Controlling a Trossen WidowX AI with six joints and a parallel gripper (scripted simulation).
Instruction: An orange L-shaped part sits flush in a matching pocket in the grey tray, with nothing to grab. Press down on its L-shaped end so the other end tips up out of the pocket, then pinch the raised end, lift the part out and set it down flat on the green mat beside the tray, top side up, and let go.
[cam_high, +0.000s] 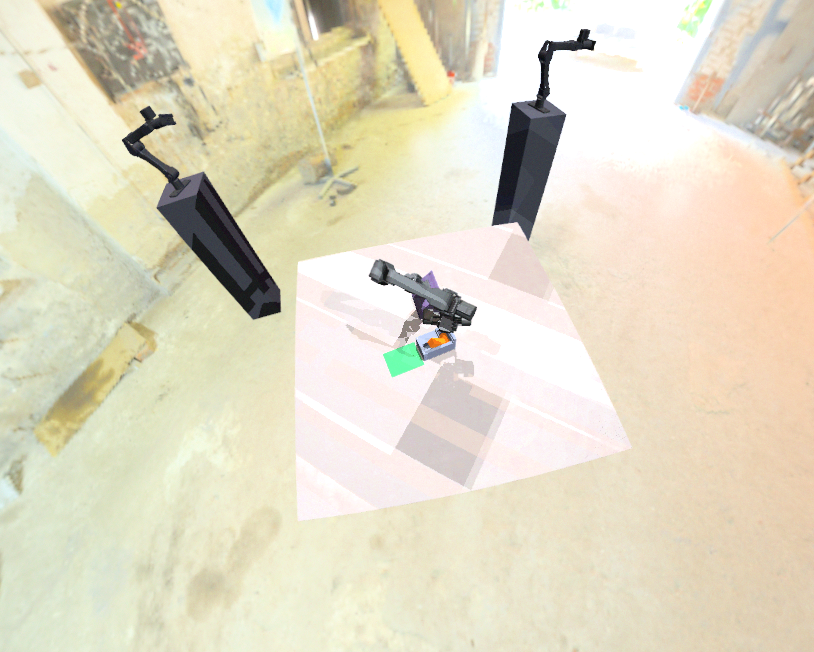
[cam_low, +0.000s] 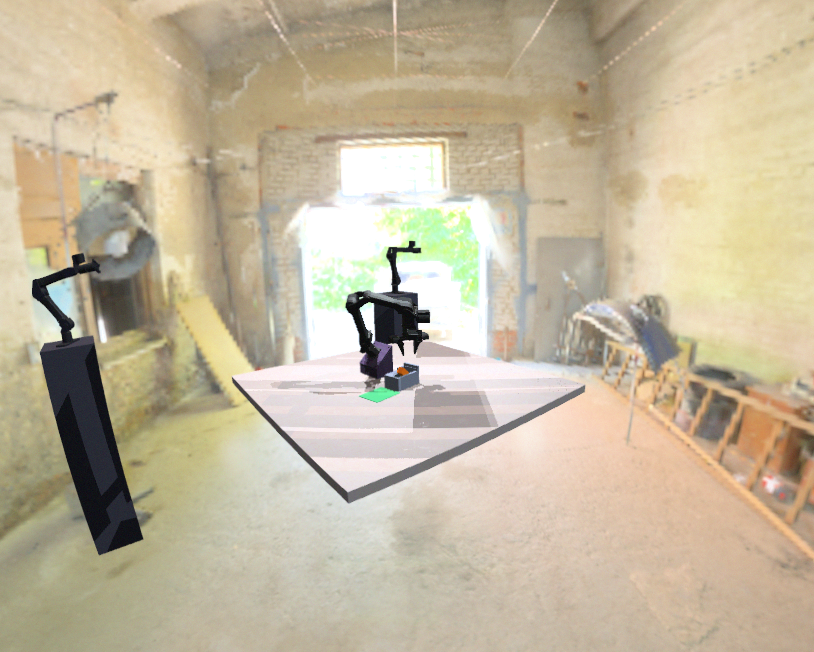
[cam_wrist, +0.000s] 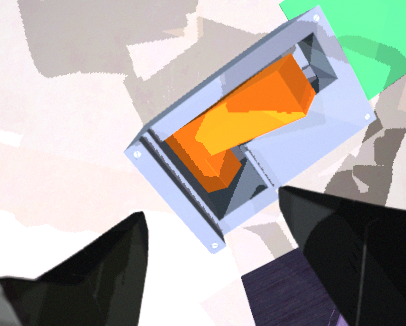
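Right now my gripper tip is 10 cm above the orange L-shaped part, 2 cm to the left of it and 1 cm past it. The rest, counted from my gripper tip: green mat (20 cm to the right, 16 cm below, 2 cm ahead).
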